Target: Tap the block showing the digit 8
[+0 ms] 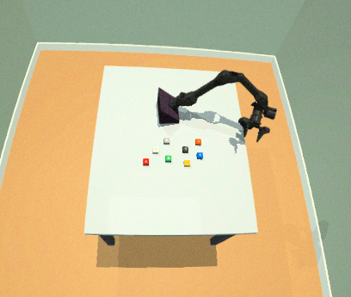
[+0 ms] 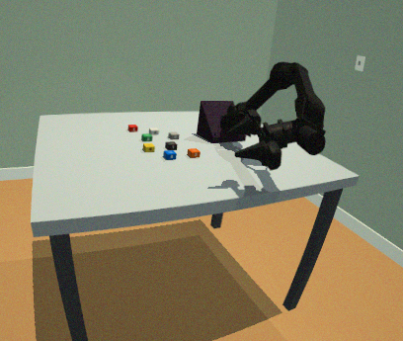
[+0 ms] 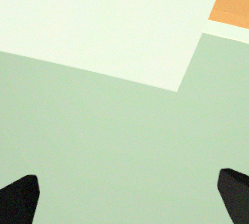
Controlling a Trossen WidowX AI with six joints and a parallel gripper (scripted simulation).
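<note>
Now: gripper tip 80 mm short of the blue block, 260 mm to the left of it and 130 mm above it. Also, from my gripper tip: orange block (10 mm behind, 280 mm to the right, 130 mm below); then yellow block (130 mm ahead, 330 mm to the right, 130 mm below); then black block (50 mm ahead, 350 mm to the right, 130 mm below).
</note>
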